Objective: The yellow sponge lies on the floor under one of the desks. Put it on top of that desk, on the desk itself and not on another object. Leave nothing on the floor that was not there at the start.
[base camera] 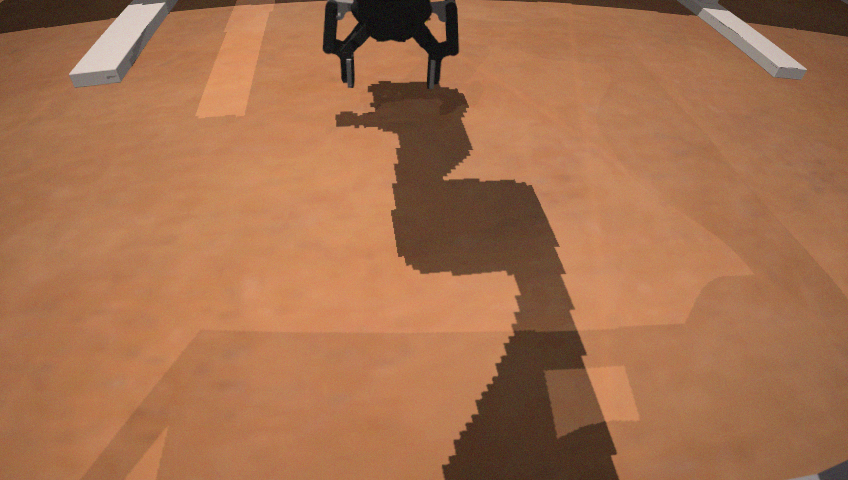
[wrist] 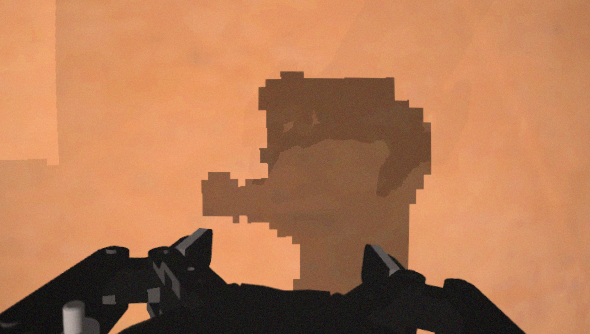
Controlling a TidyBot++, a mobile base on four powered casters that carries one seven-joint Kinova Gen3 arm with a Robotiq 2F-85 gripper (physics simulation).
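Places are measured from the arm's base along level axes (x left, y back, z up), in millimetres.
Pixels of known places: gripper, between the fingertips: (base camera: 390, 85) (wrist: 287, 253).
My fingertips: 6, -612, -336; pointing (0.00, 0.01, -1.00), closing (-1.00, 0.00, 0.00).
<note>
Behind a point stands the place of what it marks, as x, y, z.
My gripper (base camera: 390, 80) {6, -612, -336} (wrist: 287, 253) {6, -612, -336} is open, with no object between its fingers. It hangs above the orange-brown floor (base camera: 267, 237) {125, -426, -396} (wrist: 150, 100) {122, -698, -396}, pointing down, at the top middle of the base camera view. The arm's dark shadow lies on the floor beneath it in both views. The yellow sponge does not show in either view. No desk top shows; I cannot tell whether the pale legs at the top of the base camera view belong to a desk.
A pale grey-white bar (base camera: 116, 47) {461, -823, -371} lies low at the upper left of the base camera view, and a similar bar (base camera: 749, 41) {-728, -958, -371} at the upper right. Both run back toward a dark brown area along the top edge. My gripper is between them.
</note>
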